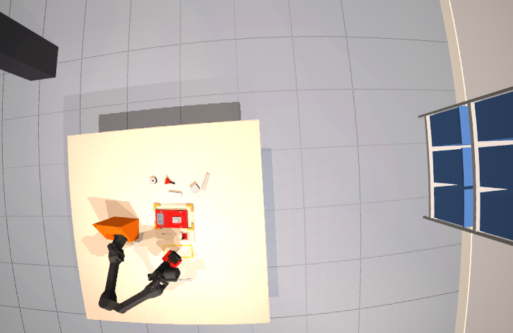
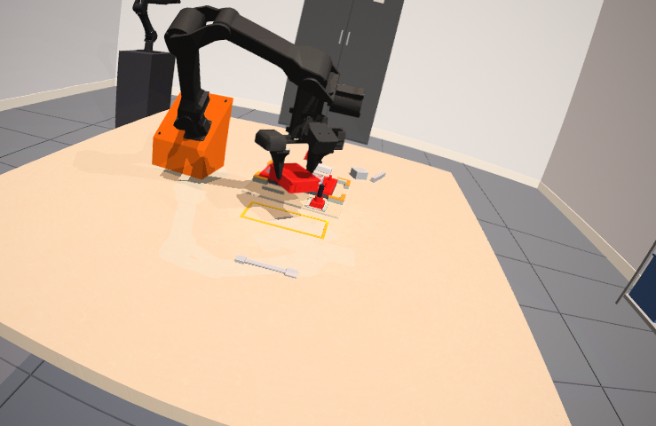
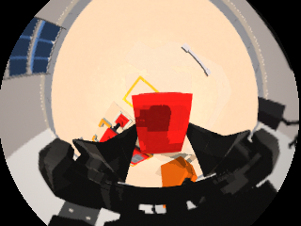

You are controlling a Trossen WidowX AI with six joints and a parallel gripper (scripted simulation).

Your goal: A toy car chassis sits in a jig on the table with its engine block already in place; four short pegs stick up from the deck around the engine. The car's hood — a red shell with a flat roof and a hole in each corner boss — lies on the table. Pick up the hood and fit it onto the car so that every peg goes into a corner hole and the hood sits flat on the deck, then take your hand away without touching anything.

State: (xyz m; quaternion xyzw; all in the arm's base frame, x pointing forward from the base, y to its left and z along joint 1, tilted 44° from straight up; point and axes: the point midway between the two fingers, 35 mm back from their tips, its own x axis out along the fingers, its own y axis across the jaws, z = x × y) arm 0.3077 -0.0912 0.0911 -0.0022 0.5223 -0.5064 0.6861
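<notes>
My gripper tip is 21 cm to the right of the orange-cornered jig, 9 cm above it and 1 cm past it. From my gripper tip the other things lie so: white rod 19 cm to the right, 10 cm below, 1 cm ahead; red hood right at my gripper tip; wheel 46 cm to the left, 14 cm behind, 10 cm below.
</notes>
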